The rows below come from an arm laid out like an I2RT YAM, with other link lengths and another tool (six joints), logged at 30 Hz.
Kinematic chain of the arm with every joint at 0, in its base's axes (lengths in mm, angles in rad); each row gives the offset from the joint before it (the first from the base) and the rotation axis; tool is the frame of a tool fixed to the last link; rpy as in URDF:
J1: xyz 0 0 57.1 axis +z
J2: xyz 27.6 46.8 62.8 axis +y
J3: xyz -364.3 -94.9 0 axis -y
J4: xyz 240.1 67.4 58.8 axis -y
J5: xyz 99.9 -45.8 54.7 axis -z
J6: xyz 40.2 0 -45.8 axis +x
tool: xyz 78 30 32 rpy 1.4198 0.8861 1.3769
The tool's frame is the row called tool.
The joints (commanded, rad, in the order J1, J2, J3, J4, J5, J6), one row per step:
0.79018 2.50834 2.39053 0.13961 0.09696 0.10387
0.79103 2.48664 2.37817 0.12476 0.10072 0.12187
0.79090 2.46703 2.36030 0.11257 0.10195 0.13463
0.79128 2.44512 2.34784 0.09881 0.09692 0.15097
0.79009 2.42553 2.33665 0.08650 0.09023 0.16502
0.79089 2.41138 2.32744 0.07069 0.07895 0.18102
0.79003 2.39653 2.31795 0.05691 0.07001 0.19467
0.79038 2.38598 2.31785 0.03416 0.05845 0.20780
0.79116 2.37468 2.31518 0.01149 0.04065 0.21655
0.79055 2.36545 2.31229 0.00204 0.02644 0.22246
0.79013 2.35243 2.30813 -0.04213 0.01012 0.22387
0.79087 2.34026 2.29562 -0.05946 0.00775 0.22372
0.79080 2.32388 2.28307 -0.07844 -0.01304 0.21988
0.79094 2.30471 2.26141 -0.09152 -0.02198 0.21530
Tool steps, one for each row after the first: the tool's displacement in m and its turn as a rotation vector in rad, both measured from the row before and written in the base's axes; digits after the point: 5 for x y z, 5 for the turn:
-0.00307 -0.00369 0.00787 0.00999 0.01541 -0.00257
-0.00232 -0.00334 0.00408 0.00242 0.01548 -0.00122
-0.00395 -0.00355 0.00796 0.00951 0.01344 0.00547
-0.00301 -0.00393 0.00697 0.00799 0.01177 0.00549
-0.00331 -0.00139 0.00307 0.00451 0.01809 0.01195
-0.00252 -0.00267 0.00378 0.00442 0.01499 0.00784
-0.00276 -0.00114 0.00295 0.00130 0.01760 0.01154
-0.00379 -0.00045 0.00219 -0.00302 0.01630 0.01821
-0.00268 -0.00127 0.00341 0.00257 0.00674 0.01329
-0.00320 -0.00101 -0.00224 -0.02329 0.02662 0.01577
-0.00252 -0.00136 -0.00090 -0.01251 0.01249 0.00311
-0.00508 -0.00151 0.00165 -0.01182 0.00958 0.02102
-0.00443 -0.00259 0.00060 -0.01341 0.00847 0.00959

